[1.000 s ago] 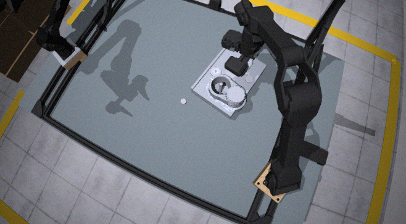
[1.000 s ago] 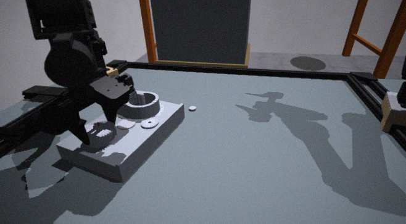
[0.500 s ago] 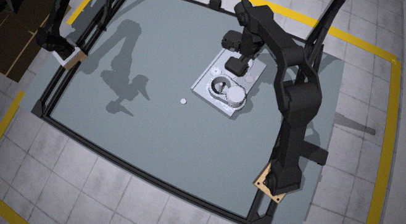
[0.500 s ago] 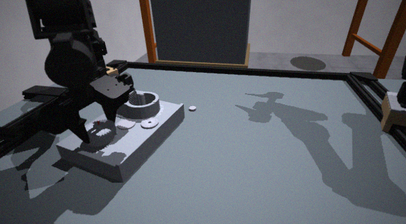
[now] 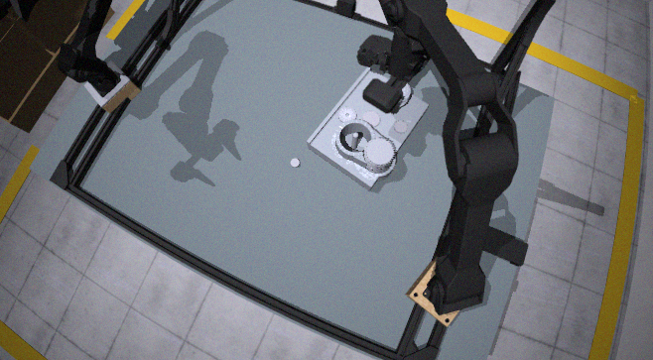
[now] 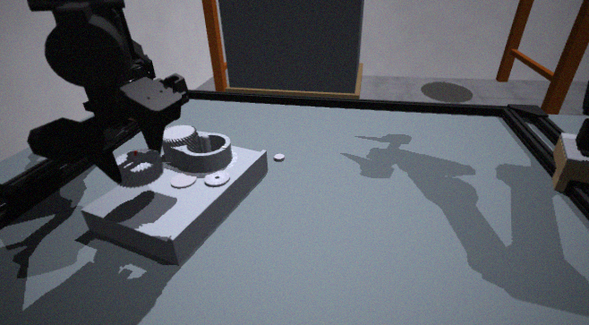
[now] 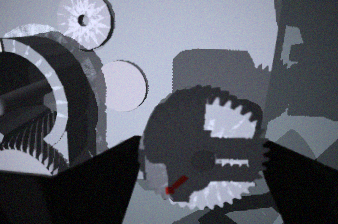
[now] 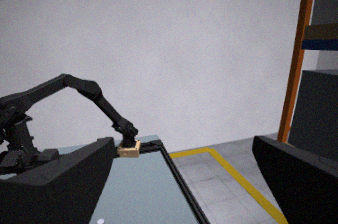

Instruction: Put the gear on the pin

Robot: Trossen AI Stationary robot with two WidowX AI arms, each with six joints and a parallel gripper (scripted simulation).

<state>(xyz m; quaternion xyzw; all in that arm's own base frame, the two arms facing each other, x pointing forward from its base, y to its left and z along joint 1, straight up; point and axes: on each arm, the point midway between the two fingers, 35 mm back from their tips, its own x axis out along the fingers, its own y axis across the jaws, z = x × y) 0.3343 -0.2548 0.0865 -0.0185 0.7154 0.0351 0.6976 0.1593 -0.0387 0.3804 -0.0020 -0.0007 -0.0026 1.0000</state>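
Right now the gear is 3 cm below my left hand. The rest, counted from my left hand: pin (13 cm ahead, 8 cm below, 2 cm to the right); round collar (13 cm ahead, 7 cm below, 3 cm to the right).
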